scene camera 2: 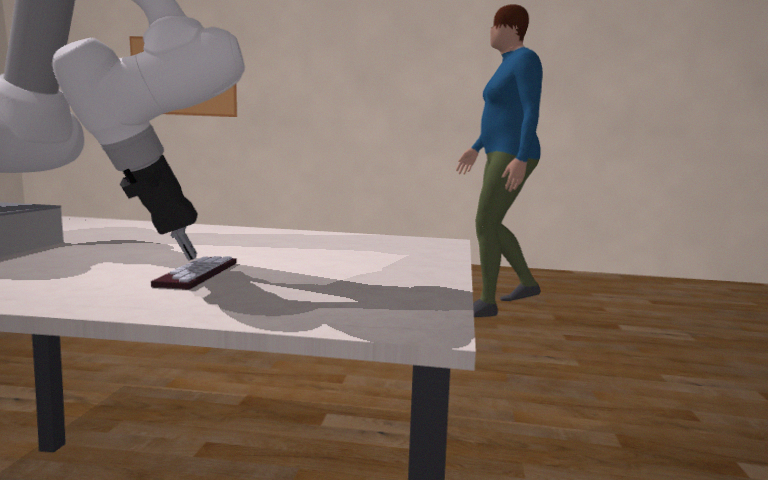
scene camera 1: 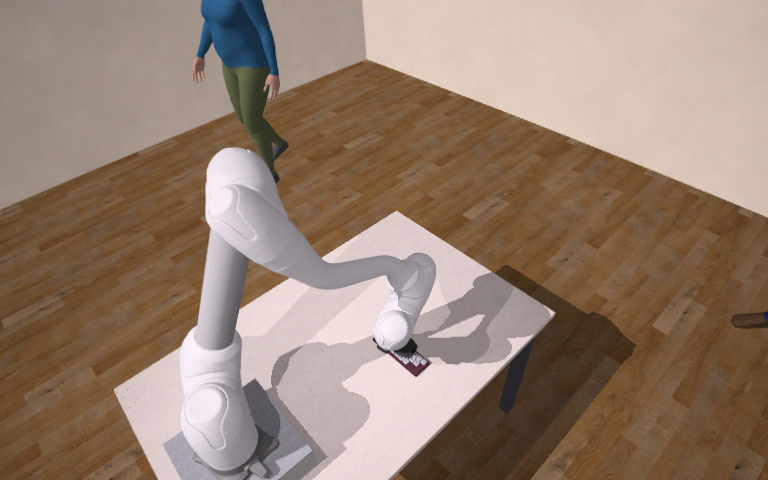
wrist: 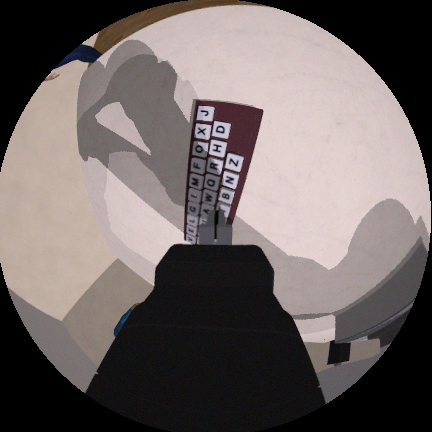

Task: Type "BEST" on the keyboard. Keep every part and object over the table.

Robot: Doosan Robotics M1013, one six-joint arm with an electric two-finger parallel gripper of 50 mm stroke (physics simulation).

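Places are measured from the arm's base along level axes (x left, y back, z up), in metres.
Where they show: gripper, between the fingertips: [scene camera 2: 192,257] [wrist: 216,218]; arm's base, origin of its link: [scene camera 1: 236,450].
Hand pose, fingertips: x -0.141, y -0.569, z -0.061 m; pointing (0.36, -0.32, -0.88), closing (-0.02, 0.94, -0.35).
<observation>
Things, the pixels of their top centre, and the offset from my fingertips. Level surfaces: height alone.
- dark red keyboard, centre of its top: [wrist: 208,193] [scene camera 2: 197,266] [scene camera 1: 400,349] dx -0.024, dy -0.016, dz -0.013 m
- white table, height of its surface: dz -0.030 m
- B key, centre of its top: [wrist: 225,195] dx -0.025, dy +0.005, dz -0.013 m
- E key, centre of its top: [wrist: 190,230] dx +0.043, dy -0.048, dz -0.013 m
The dark red keyboard [scene camera 1: 417,370] [scene camera 2: 171,283] [wrist: 245,125] lies flat on the white table [scene camera 1: 396,418] [scene camera 2: 84,300] [wrist: 325,150], with white letter keys in three rows. My gripper [scene camera 2: 192,258] [wrist: 216,218] is shut and empty, tilted, with its fingertips close above the keys. In the wrist view the tips overlap the area between the A key [wrist: 206,211] and the mostly hidden T key; contact is unclear. The B key [wrist: 226,196] shows just beyond the tips. The E key [wrist: 191,230] shows left of the fingers. The S key is hidden behind them. In scene camera 1 the wrist hides the fingers.
The arm's base stands on a grey block [scene camera 1: 178,452] [scene camera 2: 28,232] at one end of the table. A person in a blue top [scene camera 1: 235,33] [scene camera 2: 512,101] stands beyond the table. Part of another person's foot [scene camera 1: 750,320] shows at the right edge. Arm shadows cross the table and part of the keyboard.
</observation>
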